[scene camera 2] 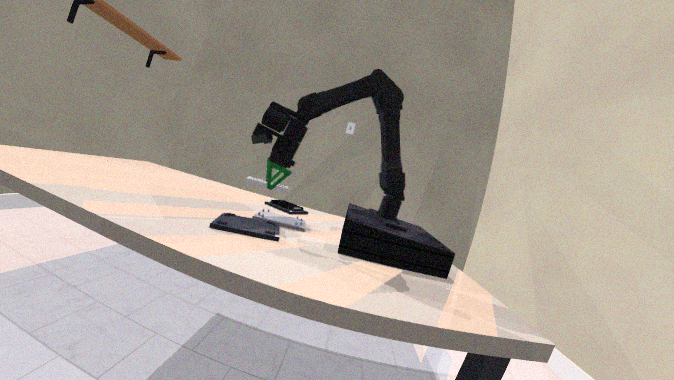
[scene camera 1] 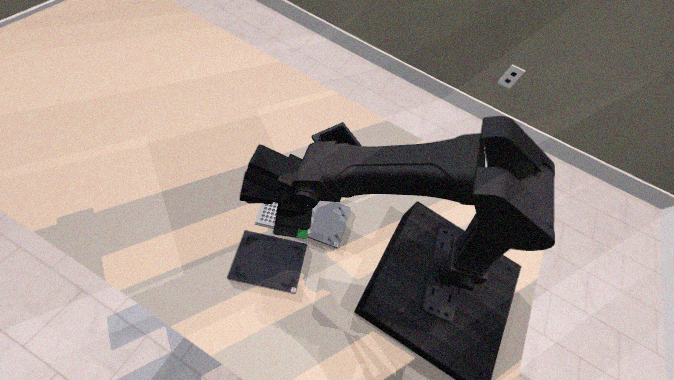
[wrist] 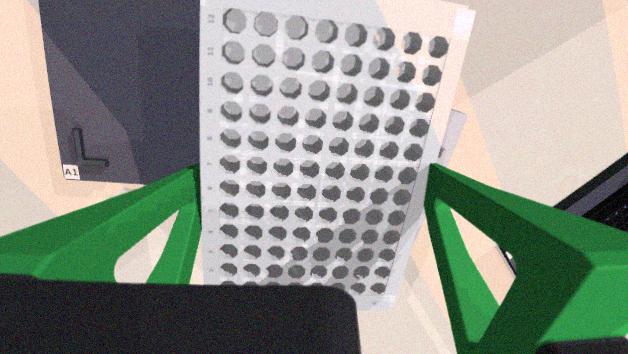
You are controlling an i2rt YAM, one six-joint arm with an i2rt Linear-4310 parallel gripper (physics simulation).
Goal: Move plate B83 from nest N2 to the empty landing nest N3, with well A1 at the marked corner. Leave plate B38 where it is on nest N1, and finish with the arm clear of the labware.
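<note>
The white 96-well plate B83 (scene camera 1: 268,213) (scene camera 2: 255,180) (wrist: 320,155) hangs in the air, roughly level, its column 12 at the top of the wrist view. My gripper (scene camera 1: 292,220) (scene camera 2: 272,184) (wrist: 314,177) is shut on its long sides. The dark nest N2 (scene camera 1: 267,260) (scene camera 2: 245,226) (wrist: 95,100) is empty, with an A1 label at one corner. The grey landing nest N3 (scene camera 1: 330,225) (scene camera 2: 280,220) (wrist: 452,134) is beside N2, lower than the plate and partly hidden by it. The dark plate B38 (scene camera 1: 340,134) (scene camera 2: 286,205) is on nest N1, partly hidden by the arm in scene camera 1.
The black robot base (scene camera 1: 390,280) (scene camera 2: 395,245) stands to the right of the nests. The table's front edge (scene camera 2: 240,287) runs below them in scene camera 2. A wooden wall shelf (scene camera 2: 130,27) is high at the upper left.
</note>
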